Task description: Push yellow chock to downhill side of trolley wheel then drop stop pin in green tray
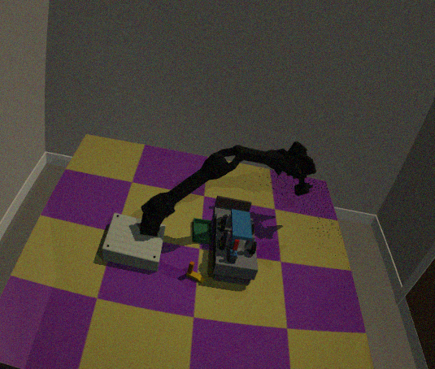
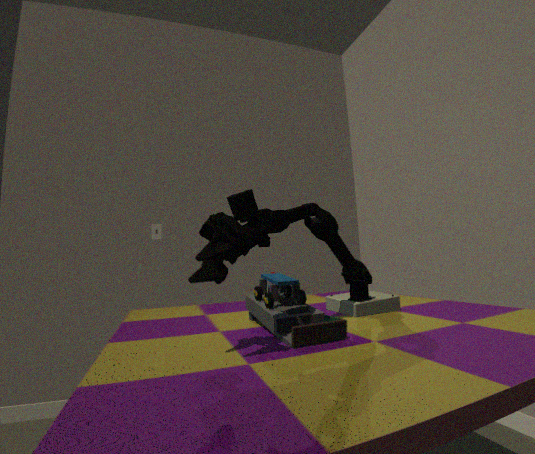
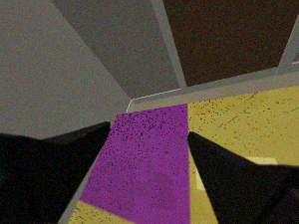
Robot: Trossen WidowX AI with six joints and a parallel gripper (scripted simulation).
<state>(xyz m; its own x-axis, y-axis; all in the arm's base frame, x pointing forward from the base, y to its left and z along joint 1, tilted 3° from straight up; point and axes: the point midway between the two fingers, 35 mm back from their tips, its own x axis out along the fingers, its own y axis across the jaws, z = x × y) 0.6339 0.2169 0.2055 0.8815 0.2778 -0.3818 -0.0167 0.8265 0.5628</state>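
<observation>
The red-headed stop pin lies 39 cm behind my gripper tip, 38 cm to the right of it and 7 cm below it. The rest, counted from my gripper tip: grey ramp (35 cm behind, 27 cm to the right, 15 cm below); then blue-topped trolley (35 cm behind, 28 cm to the right, 9 cm below); then yellow chock (50 cm behind, 41 cm to the right, 18 cm below).
</observation>
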